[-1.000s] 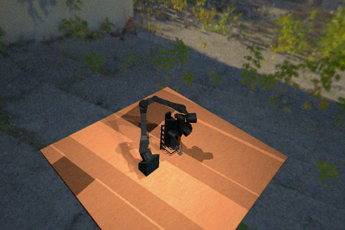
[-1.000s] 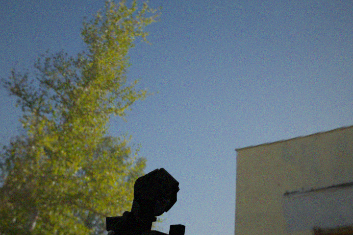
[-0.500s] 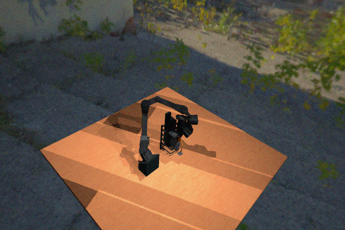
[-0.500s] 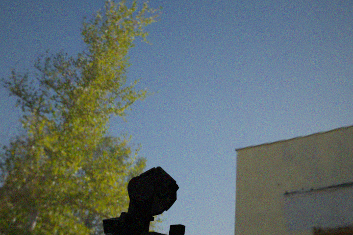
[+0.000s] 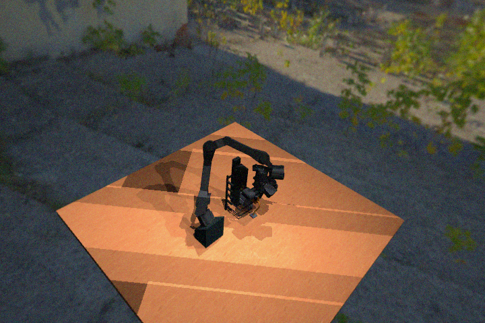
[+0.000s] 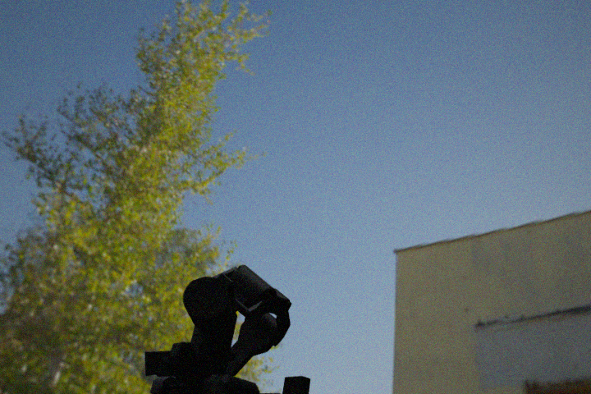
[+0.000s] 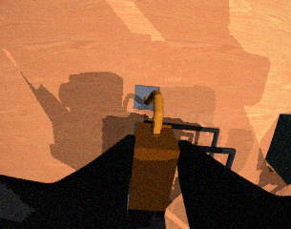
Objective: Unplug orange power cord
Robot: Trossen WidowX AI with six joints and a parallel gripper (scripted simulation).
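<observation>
Now: the orange plug 40 mm to the left of my gripper tip.
</observation>
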